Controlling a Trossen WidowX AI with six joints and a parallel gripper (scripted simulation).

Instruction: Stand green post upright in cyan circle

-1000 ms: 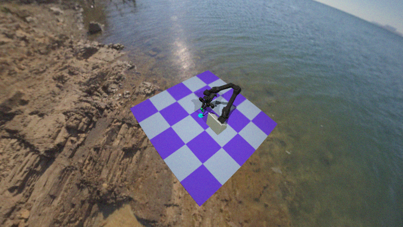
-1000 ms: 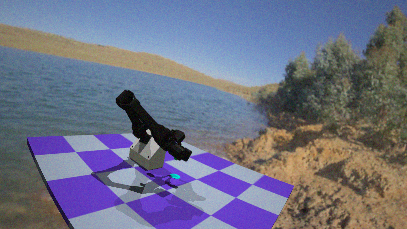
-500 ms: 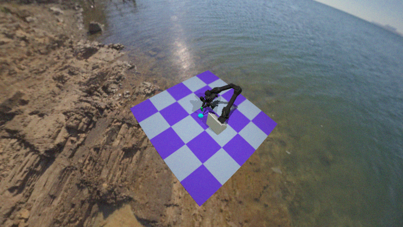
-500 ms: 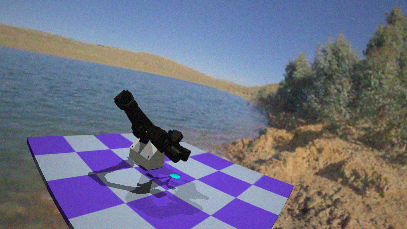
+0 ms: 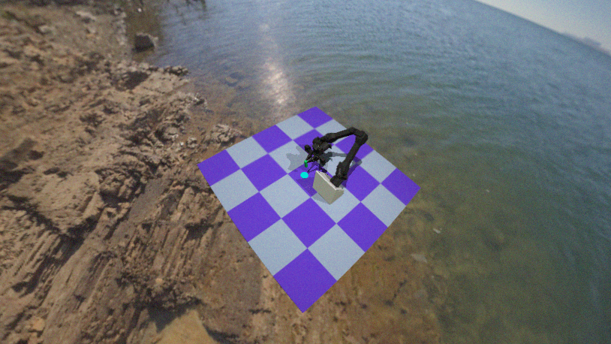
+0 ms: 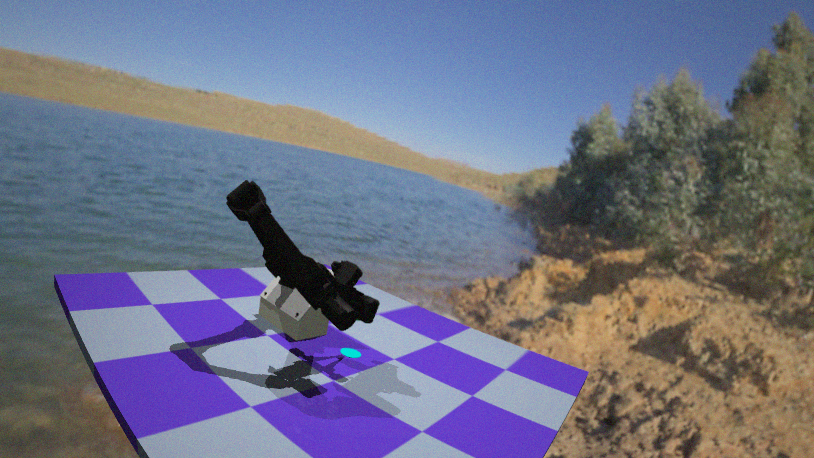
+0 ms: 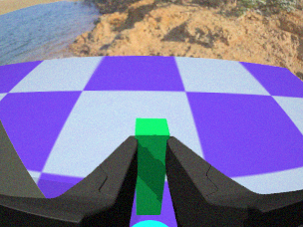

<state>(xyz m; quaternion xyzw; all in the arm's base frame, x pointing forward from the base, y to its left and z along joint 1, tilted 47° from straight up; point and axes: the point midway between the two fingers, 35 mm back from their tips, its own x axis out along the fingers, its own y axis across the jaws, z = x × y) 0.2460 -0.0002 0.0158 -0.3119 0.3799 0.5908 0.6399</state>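
The cyan circle is 16 cm below my gripper tip. The rest, counted from my gripper tip: green post 2 cm below.
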